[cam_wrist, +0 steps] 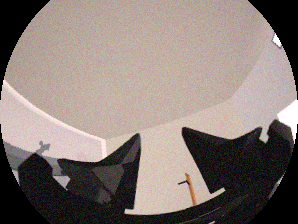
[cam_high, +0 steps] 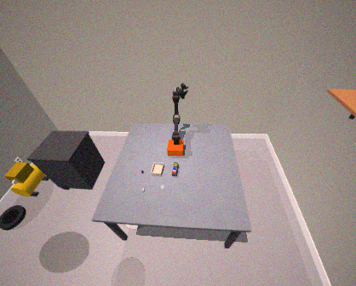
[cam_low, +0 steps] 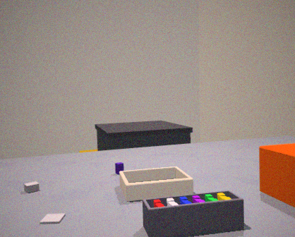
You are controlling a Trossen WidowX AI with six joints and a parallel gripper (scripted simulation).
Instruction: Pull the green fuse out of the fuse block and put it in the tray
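Now: the green fuse 80 cm ahead of my gripper tip, 17 cm to the right of it and 43 cm below it. Also, from my gripper tip: grey block: 105 cm ahead, 47 cm to the right, 45 cm below; tray: 82 cm ahead, 36 cm to the right, 45 cm below.
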